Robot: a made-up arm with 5 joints.
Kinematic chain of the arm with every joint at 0, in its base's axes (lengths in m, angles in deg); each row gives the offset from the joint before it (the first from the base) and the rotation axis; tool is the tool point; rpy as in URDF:
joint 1: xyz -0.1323 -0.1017 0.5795 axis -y
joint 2: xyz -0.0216 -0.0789 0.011 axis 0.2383 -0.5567 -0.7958
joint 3: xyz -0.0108 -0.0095 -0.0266 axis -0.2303 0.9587 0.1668
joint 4: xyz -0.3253 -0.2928 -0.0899 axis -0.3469 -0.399 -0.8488
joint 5: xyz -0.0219 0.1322 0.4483 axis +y
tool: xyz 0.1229 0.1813 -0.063 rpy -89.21 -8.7 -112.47
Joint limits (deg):
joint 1: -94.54..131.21
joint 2: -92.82..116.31
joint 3: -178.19..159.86
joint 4: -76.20..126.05
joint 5: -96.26..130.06
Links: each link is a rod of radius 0.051 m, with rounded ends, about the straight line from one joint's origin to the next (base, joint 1, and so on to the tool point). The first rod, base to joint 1, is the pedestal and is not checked.
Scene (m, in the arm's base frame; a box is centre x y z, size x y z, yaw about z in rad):
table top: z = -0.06
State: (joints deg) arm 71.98 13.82 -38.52 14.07 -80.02
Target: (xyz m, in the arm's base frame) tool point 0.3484 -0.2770 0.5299
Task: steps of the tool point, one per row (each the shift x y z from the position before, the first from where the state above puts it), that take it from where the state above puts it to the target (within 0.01 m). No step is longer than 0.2 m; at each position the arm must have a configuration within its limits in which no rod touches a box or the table.
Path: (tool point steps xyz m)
1: 0.1362 -0.0530 -0.0730
2: 0.1507 -0.0540 -0.0223
3: 0.1487 -0.0487 0.0288
4: 0.1318 -0.0382 0.0739
5: 0.1035 -0.0237 0.1090
6: 0.0682 -0.0062 0.1312
7: 0.0304 0.0121 0.1397

